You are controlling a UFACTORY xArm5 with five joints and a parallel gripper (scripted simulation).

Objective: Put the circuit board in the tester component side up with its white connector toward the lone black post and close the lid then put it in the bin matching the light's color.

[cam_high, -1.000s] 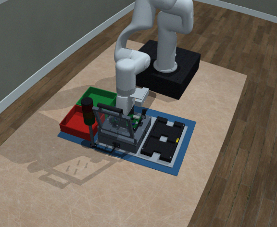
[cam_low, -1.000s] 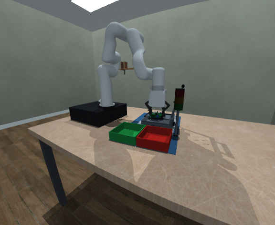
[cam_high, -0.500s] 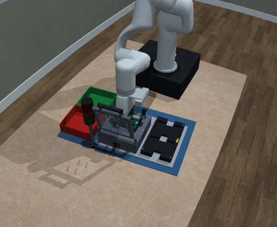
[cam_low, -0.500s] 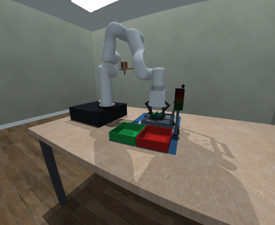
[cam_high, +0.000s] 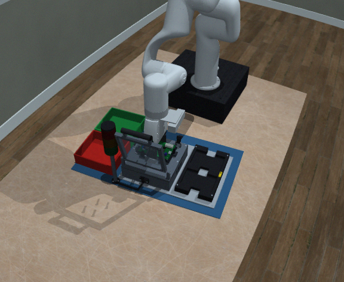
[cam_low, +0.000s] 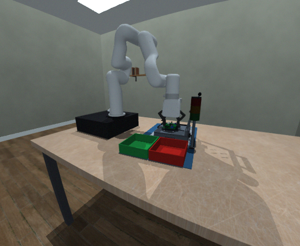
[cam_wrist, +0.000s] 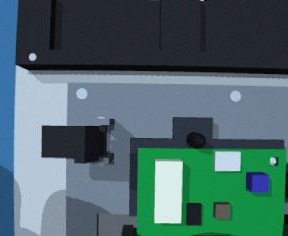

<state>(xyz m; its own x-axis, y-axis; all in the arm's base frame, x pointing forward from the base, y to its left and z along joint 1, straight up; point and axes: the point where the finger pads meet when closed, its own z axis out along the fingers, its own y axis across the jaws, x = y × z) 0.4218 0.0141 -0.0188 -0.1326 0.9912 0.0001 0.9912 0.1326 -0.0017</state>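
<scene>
My hand is right at the green circuit board. From my hand the other things lie so: lid (12 cm ahead, 2 cm to the left, 10 cm above); red bin (7 cm ahead, 19 cm to the right, 7 cm below); black latch (7 cm behind, 5 cm to the left, 1 cm above).
</scene>
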